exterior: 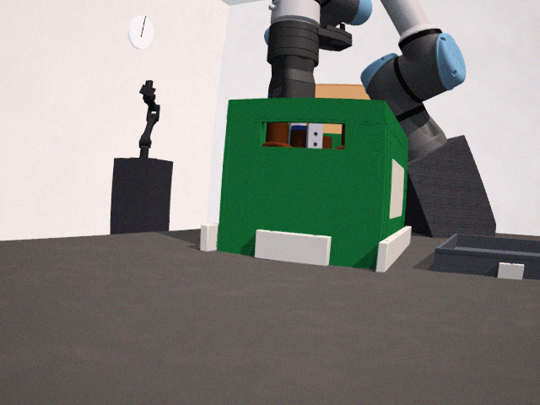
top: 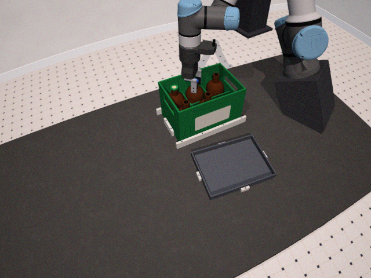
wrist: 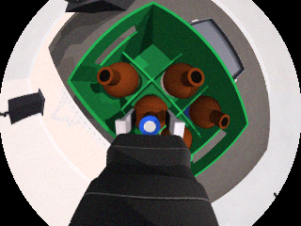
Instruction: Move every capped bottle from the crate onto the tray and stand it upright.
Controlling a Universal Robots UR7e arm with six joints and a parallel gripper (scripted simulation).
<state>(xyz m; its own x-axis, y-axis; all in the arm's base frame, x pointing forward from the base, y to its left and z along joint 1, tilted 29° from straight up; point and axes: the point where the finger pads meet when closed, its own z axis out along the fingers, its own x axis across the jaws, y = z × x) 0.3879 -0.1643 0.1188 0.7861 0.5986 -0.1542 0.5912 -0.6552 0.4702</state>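
Right now my hand is 6 cm above the blue-capped bottle. From my hand the other things lie so: crate: 1 cm ahead, 4 cm to the left, 6 cm below; then grey tray: 5 cm ahead, 30 cm to the left, 13 cm below; then open bottle: 9 cm behind, 1 cm to the left, 6 cm below.
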